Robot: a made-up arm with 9 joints. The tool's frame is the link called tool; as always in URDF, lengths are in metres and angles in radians. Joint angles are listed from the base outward.
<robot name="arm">
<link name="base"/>
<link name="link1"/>
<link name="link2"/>
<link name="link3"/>
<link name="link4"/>
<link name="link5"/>
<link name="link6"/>
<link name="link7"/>
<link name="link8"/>
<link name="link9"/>
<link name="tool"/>
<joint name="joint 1" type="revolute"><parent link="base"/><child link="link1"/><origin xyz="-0.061 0.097 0.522" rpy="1.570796 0 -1.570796"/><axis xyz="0 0 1"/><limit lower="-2.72" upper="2.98"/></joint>
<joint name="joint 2" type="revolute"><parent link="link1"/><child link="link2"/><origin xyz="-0.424 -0.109 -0.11" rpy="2.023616 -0.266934 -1.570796"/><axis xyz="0 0 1"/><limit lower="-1.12" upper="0.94"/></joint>
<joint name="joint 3" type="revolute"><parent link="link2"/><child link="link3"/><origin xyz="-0.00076 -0.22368 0.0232" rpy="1.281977 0.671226 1.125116"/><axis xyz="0 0 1"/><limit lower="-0.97" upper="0.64"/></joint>
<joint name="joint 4" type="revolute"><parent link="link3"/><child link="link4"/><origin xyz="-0.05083 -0.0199 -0.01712" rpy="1.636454 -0.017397 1.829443"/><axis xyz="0 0 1"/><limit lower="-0.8" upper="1.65"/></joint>
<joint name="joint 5" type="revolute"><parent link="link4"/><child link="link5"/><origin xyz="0.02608 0.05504 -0.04" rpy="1.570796 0 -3.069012"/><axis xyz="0 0 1"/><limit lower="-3.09" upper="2.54"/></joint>
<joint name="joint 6" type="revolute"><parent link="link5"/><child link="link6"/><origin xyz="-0.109 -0.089 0.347" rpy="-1.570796 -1.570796 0"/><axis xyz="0 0 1"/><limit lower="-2.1" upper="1.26"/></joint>
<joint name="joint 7" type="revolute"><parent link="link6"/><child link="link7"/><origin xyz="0.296 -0.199 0.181" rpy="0 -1.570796 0"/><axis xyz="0 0 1"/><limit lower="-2.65" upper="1.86"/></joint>
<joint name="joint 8" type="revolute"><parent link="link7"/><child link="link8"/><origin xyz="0.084 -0.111 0.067" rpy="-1.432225 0.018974 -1.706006"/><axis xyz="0 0 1"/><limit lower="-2.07" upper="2.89"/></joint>
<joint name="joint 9" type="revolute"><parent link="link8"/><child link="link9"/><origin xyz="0.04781 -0.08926 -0.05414" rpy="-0.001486 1.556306 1.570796"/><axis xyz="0 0 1"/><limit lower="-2.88" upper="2.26"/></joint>
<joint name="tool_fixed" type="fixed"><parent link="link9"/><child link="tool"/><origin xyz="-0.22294 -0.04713 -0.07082" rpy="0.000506 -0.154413 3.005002"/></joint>
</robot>
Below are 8 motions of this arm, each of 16 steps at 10 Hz.
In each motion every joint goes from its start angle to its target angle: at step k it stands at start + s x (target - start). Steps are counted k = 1, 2, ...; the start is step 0. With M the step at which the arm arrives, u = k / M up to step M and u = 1 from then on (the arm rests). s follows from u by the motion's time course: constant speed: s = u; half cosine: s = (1 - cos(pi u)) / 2; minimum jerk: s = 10 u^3 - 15 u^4 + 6 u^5.
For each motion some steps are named. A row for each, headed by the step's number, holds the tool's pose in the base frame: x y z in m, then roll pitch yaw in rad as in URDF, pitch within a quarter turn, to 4 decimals.
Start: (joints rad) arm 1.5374 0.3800 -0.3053 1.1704 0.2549 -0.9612 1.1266 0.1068 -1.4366
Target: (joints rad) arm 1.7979 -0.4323 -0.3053 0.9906 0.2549 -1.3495 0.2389 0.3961 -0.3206
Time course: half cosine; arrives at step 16
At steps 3, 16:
3: 0.2055 -0.5072 0.3351 1.4499 -0.6052 0.0033
16: 0.1874 -0.4293 0.2832 -1.0813 -0.9742 -2.8763

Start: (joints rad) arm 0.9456 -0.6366 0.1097 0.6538 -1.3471 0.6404 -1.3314 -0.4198 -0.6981
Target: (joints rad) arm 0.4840 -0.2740 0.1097 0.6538 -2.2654 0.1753 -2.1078 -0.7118 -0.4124
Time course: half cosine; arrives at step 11
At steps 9, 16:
9: -0.0222 -0.2699 0.2482 -2.5788 0.0804 -2.4482
16: -0.0264 -0.2484 0.2528 -2.6563 0.0951 -2.5179

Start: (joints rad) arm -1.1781 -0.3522 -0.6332 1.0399 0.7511 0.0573 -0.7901 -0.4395 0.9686
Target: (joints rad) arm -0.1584 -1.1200 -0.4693 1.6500 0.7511 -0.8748 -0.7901 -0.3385 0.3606
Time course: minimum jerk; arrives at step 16
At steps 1, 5, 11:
1: 0.9237 0.6491 0.8142 2.2845 -0.6401 0.9221
5: 0.9282 0.5857 0.7779 1.9535 -0.4292 1.0554
11: 0.7594 0.5315 0.7694 0.9608 0.5732 0.9172

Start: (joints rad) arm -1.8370 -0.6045 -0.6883 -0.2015 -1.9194 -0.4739 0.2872 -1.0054 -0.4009
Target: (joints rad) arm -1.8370 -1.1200 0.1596 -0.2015 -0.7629 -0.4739 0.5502 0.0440 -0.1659
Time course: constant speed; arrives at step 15
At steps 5, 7, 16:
5: 0.4361 0.3420 0.5644 -2.1436 0.6592 0.0271
7: 0.3563 0.3630 0.5901 -1.8697 0.8135 0.0341
16: 0.2306 0.4586 0.9409 0.2282 1.2025 1.1031

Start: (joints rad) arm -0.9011 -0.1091 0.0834 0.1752 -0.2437 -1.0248 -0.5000 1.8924 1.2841
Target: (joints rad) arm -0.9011 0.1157 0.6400 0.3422 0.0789 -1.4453 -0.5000 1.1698 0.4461
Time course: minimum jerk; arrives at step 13
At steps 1, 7, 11, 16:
1: 0.1777 1.2278 0.9300 -2.6665 0.0540 2.3876
7: 0.4799 0.9852 1.0858 -2.9803 -0.8888 2.4179
11: 0.6049 0.7553 0.9984 2.5594 -1.2865 2.7514
16: 0.6077 0.7400 0.9885 2.4763 -1.3010 2.7999

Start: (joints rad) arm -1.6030 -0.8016 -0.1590 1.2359 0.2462 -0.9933 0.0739 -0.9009 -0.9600
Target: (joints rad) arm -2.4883 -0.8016 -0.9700 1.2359 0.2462 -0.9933 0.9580 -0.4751 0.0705
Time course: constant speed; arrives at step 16
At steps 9, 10, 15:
9: 0.5083 0.2312 0.5984 0.4874 1.0498 1.5517
10: 0.5092 0.2123 0.6033 0.5032 1.0606 1.5563
15: 0.5208 0.1308 0.6085 0.6033 1.0812 1.5161

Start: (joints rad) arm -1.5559 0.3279 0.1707 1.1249 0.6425 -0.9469 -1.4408 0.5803 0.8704
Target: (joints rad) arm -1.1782 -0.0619 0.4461 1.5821 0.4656 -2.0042 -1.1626 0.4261 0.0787
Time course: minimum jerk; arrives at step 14
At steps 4, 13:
4: 0.7064 0.7579 0.6731 -1.4744 -0.5565 0.3096
13: 0.4638 0.3334 0.8140 2.3777 -1.3519 2.1840

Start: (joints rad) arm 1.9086 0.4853 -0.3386 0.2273 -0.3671 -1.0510 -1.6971 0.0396 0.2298
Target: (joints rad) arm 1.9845 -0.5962 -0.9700 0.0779 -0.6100 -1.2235 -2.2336 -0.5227 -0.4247
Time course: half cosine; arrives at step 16
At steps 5, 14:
5: 0.1831 -0.4765 -0.0445 -2.3136 1.0113 1.6781
14: 0.1104 -0.3738 0.1892 -1.2354 0.5049 -3.0832

